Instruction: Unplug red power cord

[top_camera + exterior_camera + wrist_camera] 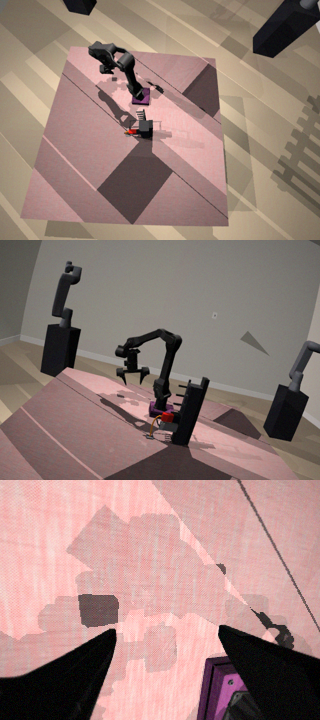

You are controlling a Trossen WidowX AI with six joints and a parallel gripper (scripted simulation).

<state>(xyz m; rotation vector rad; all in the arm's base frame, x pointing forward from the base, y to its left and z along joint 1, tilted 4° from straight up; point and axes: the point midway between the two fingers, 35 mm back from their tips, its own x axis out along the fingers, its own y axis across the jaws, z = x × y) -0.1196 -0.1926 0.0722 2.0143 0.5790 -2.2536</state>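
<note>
My gripper tip is now 400 mm short of the red plug, 250 mm to the right of it and 40 mm below it. Also, from my gripper tip: grey pad (420 mm ahead, 190 mm to the left, 80 mm below).
</note>
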